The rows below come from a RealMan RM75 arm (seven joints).
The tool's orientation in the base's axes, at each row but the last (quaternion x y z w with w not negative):
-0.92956, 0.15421, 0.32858, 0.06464
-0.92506, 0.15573, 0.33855, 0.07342
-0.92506, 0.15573, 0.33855, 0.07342
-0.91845, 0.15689, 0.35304, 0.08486
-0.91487, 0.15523, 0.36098, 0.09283
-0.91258, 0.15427, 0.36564, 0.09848
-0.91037, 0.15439, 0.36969, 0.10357
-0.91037, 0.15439, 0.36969, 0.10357
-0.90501, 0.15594, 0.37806, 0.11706
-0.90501, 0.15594, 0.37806, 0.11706
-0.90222, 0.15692, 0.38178, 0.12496
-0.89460, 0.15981, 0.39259, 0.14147
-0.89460, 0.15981, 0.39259, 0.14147
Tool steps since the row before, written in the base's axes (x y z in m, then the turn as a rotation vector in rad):
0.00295, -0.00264, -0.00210, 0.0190, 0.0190, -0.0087
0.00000, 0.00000, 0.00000, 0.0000, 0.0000, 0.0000
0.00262, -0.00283, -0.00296, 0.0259, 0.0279, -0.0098
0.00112, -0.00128, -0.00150, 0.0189, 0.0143, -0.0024
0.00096, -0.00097, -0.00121, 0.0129, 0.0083, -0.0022
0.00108, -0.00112, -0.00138, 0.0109, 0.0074, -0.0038
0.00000, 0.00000, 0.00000, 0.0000, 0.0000, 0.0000
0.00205, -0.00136, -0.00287, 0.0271, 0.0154, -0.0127
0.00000, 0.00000, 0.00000, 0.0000, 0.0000, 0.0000
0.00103, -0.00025, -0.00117, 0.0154, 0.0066, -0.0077
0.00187, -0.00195, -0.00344, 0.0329, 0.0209, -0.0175
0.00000, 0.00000, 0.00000, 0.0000, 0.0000, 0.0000
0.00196, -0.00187, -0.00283, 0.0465, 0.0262, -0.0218
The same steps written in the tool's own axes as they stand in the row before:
0.00414, 0.00156, -0.00070, 0.0148, -0.0240, -0.0003
0.00000, 0.00000, 0.00000, 0.0000, 0.0000, 0.0000
0.00449, 0.00187, -0.00001, 0.0184, -0.0347, -0.0015
0.00209, 0.00088, 0.00007, 0.0116, -0.0199, -0.0062
0.00171, 0.00064, -0.00001, 0.0086, -0.0122, -0.0042
0.00194, 0.00076, -0.00003, 0.0086, -0.0105, -0.0021
0.00000, 0.00000, 0.00000, 0.0000, 0.0000, 0.0000
0.00369, 0.00075, 0.00030, 0.0242, -0.0231, -0.0038
0.00000, 0.00000, 0.00000, 0.0000, 0.0000, 0.0000
0.00158, -0.00004, 0.00005, 0.0145, -0.0111, -0.0025
0.00410, 0.00145, 0.00044, 0.0305, -0.0298, -0.0023
0.00000, 0.00000, 0.00000, 0.0000, 0.0000, 0.0000
0.00370, 0.00128, -0.00015, 0.0415, -0.0395, -0.0064

